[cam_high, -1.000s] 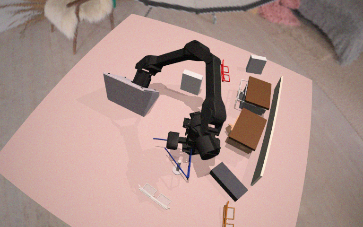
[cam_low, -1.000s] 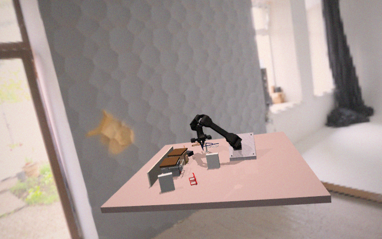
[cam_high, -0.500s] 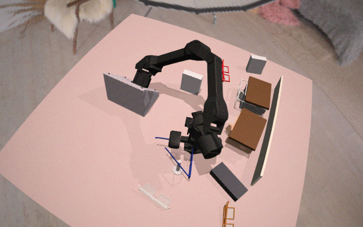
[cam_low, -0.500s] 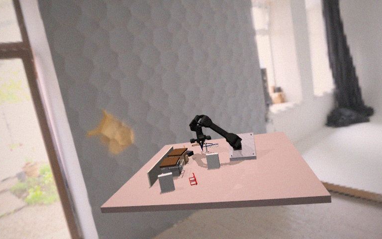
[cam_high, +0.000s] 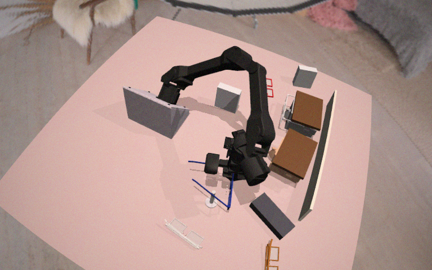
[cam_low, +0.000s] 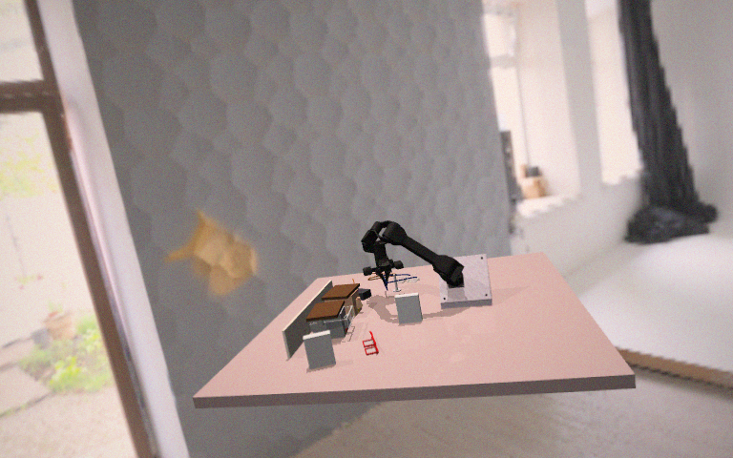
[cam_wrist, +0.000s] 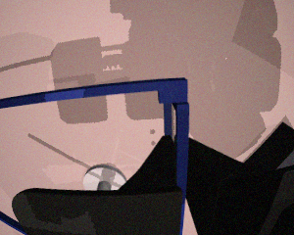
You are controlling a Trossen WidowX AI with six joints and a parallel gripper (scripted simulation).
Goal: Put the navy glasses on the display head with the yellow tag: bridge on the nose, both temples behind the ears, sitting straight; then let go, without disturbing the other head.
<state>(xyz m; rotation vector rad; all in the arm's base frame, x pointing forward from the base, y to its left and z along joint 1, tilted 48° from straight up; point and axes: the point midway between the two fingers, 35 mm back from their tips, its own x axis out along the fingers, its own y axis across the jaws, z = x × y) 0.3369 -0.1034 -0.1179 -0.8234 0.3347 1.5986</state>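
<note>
Right now my gripper tip is 30 mm past the white stand, 80 mm to the left of it and 30 mm above it. Also, from my gripper tip: dark block: 170 mm ahead, 40 mm to the right, 40 mm below; long panel: 260 mm ahead, 290 mm to the left.
</note>
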